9 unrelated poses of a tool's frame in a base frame.
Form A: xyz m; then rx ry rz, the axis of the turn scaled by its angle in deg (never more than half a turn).
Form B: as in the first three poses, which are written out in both.
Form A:
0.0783 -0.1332 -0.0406 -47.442 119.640 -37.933
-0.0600 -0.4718 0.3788 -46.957 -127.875 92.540
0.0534 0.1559 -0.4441 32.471 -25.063 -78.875
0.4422 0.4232 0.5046 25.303 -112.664 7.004
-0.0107 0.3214 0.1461 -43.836 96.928 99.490
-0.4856 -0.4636 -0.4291 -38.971 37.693 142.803
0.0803 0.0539 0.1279 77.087 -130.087 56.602
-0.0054 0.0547 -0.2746 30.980 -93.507 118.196
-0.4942 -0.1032 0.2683 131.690 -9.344 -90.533
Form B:
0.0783 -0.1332 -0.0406 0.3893 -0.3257 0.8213 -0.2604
-0.0600 -0.4718 0.3788 0.1333 -0.2826 -0.7696 0.5569
0.0534 0.1559 -0.4441 0.7138 0.2558 -0.1974 -0.6213
0.4422 0.4232 0.5046 0.5323 0.1852 -0.8245 0.0513
-0.0107 0.3214 0.1461 0.2953 -0.2875 0.6358 0.6526
-0.4856 -0.4636 -0.4291 0.2356 -0.2480 0.2398 0.9086
0.0803 0.0539 0.1279 0.1611 0.4712 -0.7952 0.3460
-0.0054 0.0547 -0.2746 0.2261 0.1961 -0.5920 0.7483
-0.4942 -0.1032 0.2683 0.1730 0.8103 -0.0575 -0.5570

